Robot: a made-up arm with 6 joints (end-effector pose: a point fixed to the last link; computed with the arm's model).
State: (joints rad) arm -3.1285 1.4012 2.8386 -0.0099 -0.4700 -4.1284
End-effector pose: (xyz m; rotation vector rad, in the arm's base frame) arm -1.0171 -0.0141 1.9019 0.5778 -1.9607 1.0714
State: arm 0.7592 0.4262 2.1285 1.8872 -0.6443 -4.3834
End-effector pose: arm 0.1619 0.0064 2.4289 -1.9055 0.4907 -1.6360
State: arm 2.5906 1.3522 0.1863 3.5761 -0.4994 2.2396
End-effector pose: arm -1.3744 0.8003 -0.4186 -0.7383 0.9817 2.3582
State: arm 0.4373 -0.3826 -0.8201 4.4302 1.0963 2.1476
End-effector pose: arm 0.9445 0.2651 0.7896 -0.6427 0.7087 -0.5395
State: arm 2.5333 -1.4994 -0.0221 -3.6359 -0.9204 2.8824
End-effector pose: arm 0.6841 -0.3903 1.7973 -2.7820 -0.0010 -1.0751
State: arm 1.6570 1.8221 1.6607 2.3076 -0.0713 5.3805
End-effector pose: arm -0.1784 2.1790 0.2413 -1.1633 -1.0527 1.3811
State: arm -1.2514 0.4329 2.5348 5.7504 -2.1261 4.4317
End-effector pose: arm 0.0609 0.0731 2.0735 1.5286 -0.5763 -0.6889
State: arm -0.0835 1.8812 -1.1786 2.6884 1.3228 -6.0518
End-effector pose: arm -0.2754 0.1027 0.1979 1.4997 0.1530 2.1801
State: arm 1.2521 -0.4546 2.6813 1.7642 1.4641 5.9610
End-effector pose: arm -0.5911 -1.2088 1.1009 -0.4392 -2.4664 -1.8444
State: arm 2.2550 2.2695 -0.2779 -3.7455 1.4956 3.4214
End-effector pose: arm 0.0535 -0.2333 -0.6103 1.8922 -1.9008 1.0182
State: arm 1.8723 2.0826 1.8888 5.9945 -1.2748 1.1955
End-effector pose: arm -0.6261 1.8416 -0.1387 -1.8029 0.1505 2.4415
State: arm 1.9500 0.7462 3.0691 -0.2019 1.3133 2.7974
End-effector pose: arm 0.1664 -0.3195 1.6987 0.6843 0.1958 -1.0517
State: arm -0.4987 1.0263 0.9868 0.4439 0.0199 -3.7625
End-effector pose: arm 1.8429 -1.0018 0.9864 -2.8750 0.7220 -0.0330
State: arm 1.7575 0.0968 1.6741 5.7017 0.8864 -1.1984
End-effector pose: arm 0.0881 -0.0375 2.4945 -2.0119 0.3349 -1.1772
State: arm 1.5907 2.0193 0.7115 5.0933 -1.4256 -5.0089
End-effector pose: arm -0.1955 1.1871 -0.9155 0.6345 -2.1268 -2.1204
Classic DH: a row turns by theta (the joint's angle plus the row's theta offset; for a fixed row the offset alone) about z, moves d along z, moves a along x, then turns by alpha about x. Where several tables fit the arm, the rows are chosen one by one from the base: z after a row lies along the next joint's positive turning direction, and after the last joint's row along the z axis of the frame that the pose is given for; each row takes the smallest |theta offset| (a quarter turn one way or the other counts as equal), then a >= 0, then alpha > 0; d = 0 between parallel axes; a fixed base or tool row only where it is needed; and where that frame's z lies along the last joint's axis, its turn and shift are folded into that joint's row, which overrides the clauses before.
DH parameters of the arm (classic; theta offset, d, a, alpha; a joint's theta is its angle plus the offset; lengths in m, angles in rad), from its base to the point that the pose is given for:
joint 1: 0 0.4998 0.136 -1.5708
joint 2: -1.5708 0 0.772 3.1416
joint 3: 0 0 0.1347 -1.5708
joint 4: 0 -1.1097 0 1.5708
joint 5: 0 0 0 -1.5708
joint 6: 1.5708 -0.1871 0 1.5708
tool (fixed): -1.5708 0 0 0

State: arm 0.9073 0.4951 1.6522 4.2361 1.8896 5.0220
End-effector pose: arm 0.6642 0.5933 2.1629 -2.1324 0.6256 0.3588
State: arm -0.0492 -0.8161 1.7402 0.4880 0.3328 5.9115
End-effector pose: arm -1.5997 0.1075 1.5821 -0.3089 -2.8439 -0.1110
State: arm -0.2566 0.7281 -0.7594 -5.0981 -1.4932 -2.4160
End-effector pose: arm 0.7373 -0.3721 -0.0389 -0.2417 0.7616 -2.0769
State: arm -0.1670 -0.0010 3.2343 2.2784 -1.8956 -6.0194
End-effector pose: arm -0.8968 0.0145 0.9247 1.7706 -0.6412 -1.4257
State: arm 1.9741 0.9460 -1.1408 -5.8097 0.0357 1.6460
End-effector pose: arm -0.0988 0.2239 -0.2459 1.4454 0.3524 -1.5325
